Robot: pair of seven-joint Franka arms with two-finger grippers.
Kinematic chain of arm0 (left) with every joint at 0, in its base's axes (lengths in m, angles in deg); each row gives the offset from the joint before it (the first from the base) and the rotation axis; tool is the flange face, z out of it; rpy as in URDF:
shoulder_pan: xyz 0 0 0.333 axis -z
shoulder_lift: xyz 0 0 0 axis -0.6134 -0.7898 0
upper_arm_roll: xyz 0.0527 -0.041 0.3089 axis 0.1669 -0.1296 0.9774
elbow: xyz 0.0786 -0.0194 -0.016 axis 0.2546 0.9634 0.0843
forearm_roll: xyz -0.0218 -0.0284 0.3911 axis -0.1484 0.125 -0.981
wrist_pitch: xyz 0 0 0 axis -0.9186 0.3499 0.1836
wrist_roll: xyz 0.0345 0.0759 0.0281 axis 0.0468 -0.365 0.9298
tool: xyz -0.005 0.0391 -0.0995 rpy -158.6 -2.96 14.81
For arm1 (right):
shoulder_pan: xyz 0 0 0.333 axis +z
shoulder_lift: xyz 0 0 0 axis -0.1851 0.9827 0
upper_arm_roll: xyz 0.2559 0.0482 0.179 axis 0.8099 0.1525 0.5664
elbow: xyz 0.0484 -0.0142 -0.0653 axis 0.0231 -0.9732 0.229
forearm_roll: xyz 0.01 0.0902 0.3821 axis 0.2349 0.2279 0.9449
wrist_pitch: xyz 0 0 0 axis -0.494 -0.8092 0.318
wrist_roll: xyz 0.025 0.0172 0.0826 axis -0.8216 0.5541 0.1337
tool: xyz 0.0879 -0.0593 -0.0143 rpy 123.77 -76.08 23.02
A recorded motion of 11 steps. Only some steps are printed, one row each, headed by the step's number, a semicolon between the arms.
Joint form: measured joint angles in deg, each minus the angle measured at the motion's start. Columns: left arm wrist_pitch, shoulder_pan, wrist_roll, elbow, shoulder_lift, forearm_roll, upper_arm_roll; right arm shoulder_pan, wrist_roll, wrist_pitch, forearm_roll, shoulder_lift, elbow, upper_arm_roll.
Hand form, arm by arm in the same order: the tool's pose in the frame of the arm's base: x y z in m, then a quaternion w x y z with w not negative. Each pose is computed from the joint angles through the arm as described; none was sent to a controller.
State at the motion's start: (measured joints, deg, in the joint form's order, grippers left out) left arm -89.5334 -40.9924 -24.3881 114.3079 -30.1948 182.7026 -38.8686; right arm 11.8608 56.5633 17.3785 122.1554 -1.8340 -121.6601 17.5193
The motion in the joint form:
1: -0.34 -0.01 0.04 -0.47 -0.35 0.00 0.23; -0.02 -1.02 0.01 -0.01 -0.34 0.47 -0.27
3: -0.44 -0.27 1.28 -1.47 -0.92 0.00 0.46; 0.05 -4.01 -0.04 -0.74 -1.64 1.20 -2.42
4: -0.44 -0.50 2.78 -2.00 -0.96 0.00 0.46; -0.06 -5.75 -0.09 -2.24 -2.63 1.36 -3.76
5: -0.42 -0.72 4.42 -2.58 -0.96 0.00 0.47; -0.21 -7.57 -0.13 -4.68 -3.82 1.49 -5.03
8: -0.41 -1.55 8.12 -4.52 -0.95 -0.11 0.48; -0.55 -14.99 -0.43 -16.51 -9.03 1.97 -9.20
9: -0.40 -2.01 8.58 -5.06 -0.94 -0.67 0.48; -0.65 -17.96 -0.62 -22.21 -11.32 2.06 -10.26
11: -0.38 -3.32 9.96 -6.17 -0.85 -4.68 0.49; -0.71 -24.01 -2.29 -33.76 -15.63 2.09 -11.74
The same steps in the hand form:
1: 0.5503 -0.1972 0.1244 0.70172 0.70537 -0.01510 0.09905; 0.6252 0.3602 0.1726 0.65060 -0.74878 -0.11881 0.04405
3: 0.5569 -0.1925 0.1234 0.70169 0.70571 -0.00593 0.09777; 0.6402 0.3449 0.1911 0.63873 -0.76056 -0.10936 0.04027
4: 0.5613 -0.1902 0.1258 0.70310 0.70492 0.00243 0.09349; 0.6482 0.3326 0.2020 0.62594 -0.77136 -0.10794 0.03953
5: 0.5661 -0.1880 0.1289 0.70469 0.70384 0.01106 0.08889; 0.6554 0.3200 0.2145 0.60837 -0.78483 -0.11095 0.04011
8: 0.5821 -0.1792 0.1395 0.70807 0.70049 0.02857 0.08453; 0.6743 0.2761 0.2699 0.52546 -0.84001 -0.12735 0.04529
9: 0.5866 -0.1745 0.1423 0.70730 0.70110 0.02762 0.08617; 0.6774 0.2620 0.2934 0.48638 -0.86178 -0.13571 0.04847
11: 0.5933 -0.1612 0.1468 0.69859 0.71113 0.01095 0.07840; 0.6758 0.2392 0.3354 0.40675 -0.89916 -0.14810 0.06427

